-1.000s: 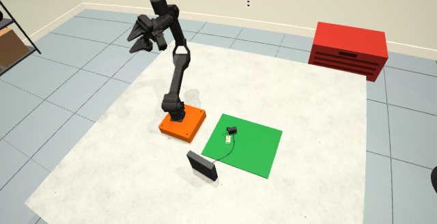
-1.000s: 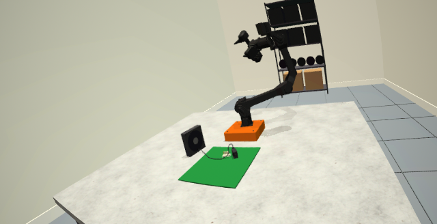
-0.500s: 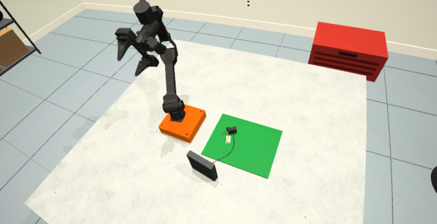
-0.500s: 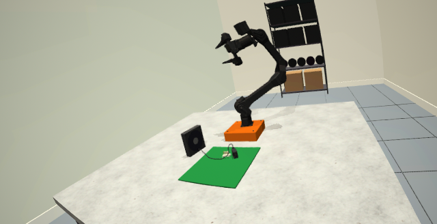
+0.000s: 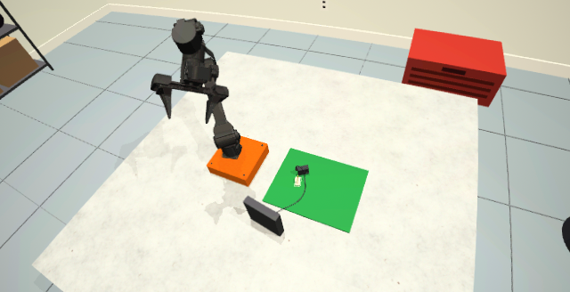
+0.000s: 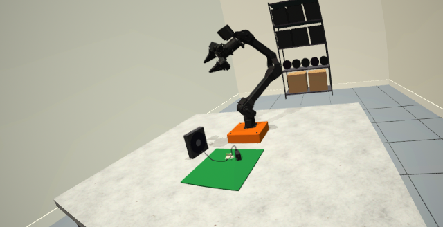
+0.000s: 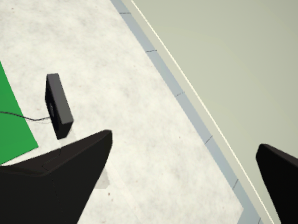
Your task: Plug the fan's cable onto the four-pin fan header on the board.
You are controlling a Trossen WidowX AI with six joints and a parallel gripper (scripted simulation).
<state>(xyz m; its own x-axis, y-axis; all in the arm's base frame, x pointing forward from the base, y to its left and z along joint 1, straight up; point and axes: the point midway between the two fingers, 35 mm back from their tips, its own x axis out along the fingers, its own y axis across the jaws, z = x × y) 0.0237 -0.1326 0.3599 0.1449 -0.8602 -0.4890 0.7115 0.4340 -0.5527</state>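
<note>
Right now the black plug is 37 cm below my gripper tip, 24 cm ahead of it and 14 cm to the left of it. Also, from my gripper tip: green board 40 cm below, 30 cm ahead, 9 cm to the left; black fan 33 cm below, 17 cm ahead, 6 cm to the right; pale fan header 39 cm below, 23 cm ahead, 10 cm to the left.
</note>
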